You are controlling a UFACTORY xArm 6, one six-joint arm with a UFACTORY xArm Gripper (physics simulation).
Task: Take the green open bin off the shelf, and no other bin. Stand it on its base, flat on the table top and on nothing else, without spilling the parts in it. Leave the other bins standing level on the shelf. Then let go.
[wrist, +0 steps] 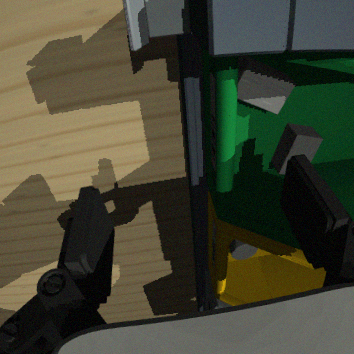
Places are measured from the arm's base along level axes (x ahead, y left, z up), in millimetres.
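Pixels of known places: gripper, fingertip midpoint: (195, 193).
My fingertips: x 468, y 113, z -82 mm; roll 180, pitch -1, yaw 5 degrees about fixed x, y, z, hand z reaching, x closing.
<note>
Ahead of a thing's pixels: the offset from my fingertips to its middle. "*": to the spot under its first point. Level surfaces: height alone.
The green bin @(* 17 mm ahead, 27 mm left, 18 mm down) (226, 120) is at the right of the wrist view, partly out of frame. Its bright green front lip is beside the dark shelf edge @(* 5 mm ahead, 14 mm left, 38 mm down) (193, 125). Two grey block-like parts, one @(41 mm ahead, 34 mm left, 43 mm down) (265, 92) near the top and another @(74 mm ahead, 12 mm right, 43 mm down) (299, 142) lower down, lie inside it. My gripper (195, 193) is wide open with nothing between its pads. Its left finger is over the table side of the shelf edge, and its right finger is over the green bin, overlapping the lower part in view. The bin's base and far side are hidden.
A yellow bin @(107 mm ahead, 95 mm right, 16 mm down) (275, 277) with a grey round part @(53 mm ahead, 118 mm right, 46 mm down) (243, 249) is directly below the green one in view. Blue-grey panels @(* 8 mm ahead, 76 mm left, 25 mm up) (250, 25) are at the top right. The wooden table top @(60 mm down) (75, 135), with dark shadows, is at the left. A grey piece @(* 10 mm back, 74 mm left, 5 mm down) (165, 17) is at the top.
</note>
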